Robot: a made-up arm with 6 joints.
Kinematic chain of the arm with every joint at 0, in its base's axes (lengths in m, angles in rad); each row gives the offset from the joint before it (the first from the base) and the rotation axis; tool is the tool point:
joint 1: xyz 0 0 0.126 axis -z
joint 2: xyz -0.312 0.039 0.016 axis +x
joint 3: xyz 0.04 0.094 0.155 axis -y
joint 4: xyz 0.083 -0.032 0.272 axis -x
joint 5: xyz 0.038 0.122 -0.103 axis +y
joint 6: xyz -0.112 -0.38 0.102 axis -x
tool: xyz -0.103 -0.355 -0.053
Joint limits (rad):
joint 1: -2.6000..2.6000
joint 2: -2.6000..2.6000
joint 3: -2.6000..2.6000
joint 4: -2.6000..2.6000
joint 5: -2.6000..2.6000
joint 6: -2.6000..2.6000
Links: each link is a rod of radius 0.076 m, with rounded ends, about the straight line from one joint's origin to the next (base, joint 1, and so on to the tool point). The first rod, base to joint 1, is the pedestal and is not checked.
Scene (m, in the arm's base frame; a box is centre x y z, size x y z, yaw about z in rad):
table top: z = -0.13
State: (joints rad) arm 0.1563 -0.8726 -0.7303 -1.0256 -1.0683 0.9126
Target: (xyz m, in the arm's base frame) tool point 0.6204 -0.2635 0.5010
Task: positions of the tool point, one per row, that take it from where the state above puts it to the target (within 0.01 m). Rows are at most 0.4 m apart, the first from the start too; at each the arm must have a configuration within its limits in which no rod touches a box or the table.
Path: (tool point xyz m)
1: -0.5496 0.3778 0.1820
2: -0.3503 0.5618 0.0567
3: -0.0298 0.6614 -0.0052
4: 0.3331 0.6006 0.0187
5: 0.6193 0.3702 0.1283
6: 0.7266 0.0414 0.3017
7: 0.6204 -0.2635 0.5010

